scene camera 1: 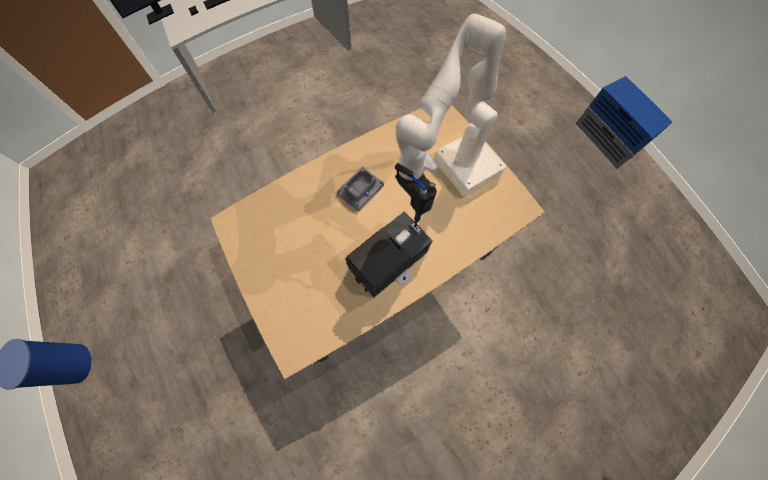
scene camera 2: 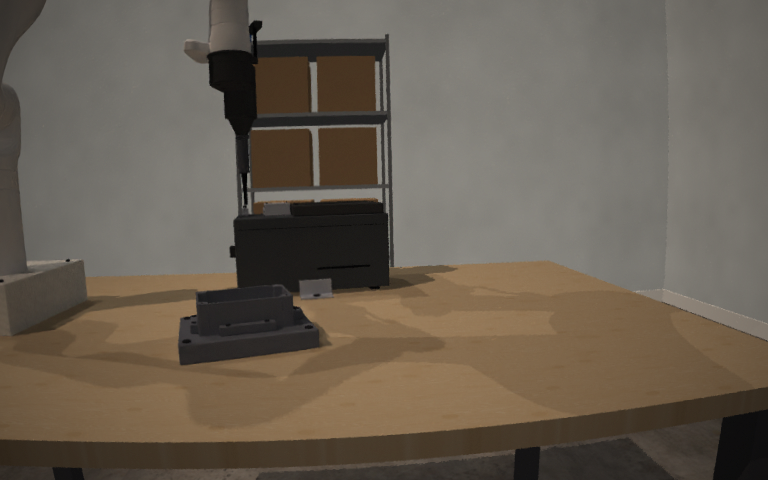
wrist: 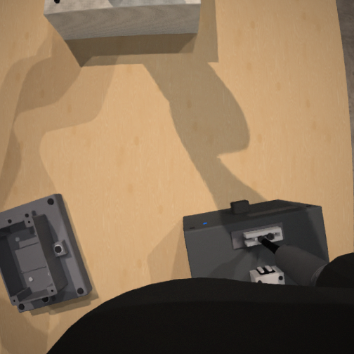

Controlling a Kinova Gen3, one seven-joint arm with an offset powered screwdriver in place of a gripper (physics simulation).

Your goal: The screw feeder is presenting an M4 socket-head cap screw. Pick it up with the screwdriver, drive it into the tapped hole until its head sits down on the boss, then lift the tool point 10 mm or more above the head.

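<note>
The black screw feeder (scene camera 1: 380, 261) (scene camera 2: 311, 249) (wrist: 215, 250) stands on the table, with a pale slotted nest (scene camera 1: 415, 227) (scene camera 2: 245, 211) (wrist: 276, 232) on its top. My screwdriver tip (scene camera 1: 416, 224) (scene camera 2: 245, 204) (wrist: 261, 239) points down at this nest. A small dark round shape shows in the nest beside the tip in the wrist view. The M4 screw is too small to make out, so whether the bit holds it cannot be told. The grey housing (scene camera 1: 352, 201) (scene camera 2: 249, 337) (wrist: 75, 270) lies apart from the tool. Its side boss (wrist: 58, 248) has a round hole facing up.
The robot's pale base block (scene camera 1: 481, 180) (scene camera 2: 50, 297) (wrist: 130, 25) stands on the wooden table (scene camera 1: 271, 339) (scene camera 2: 453, 407) (wrist: 125, 175). A small light bracket (scene camera 1: 403, 277) is beside the feeder, and another small light bracket (scene camera 2: 316, 286) shows before it. A shelf rack (scene camera 2: 388, 84) stands behind.
</note>
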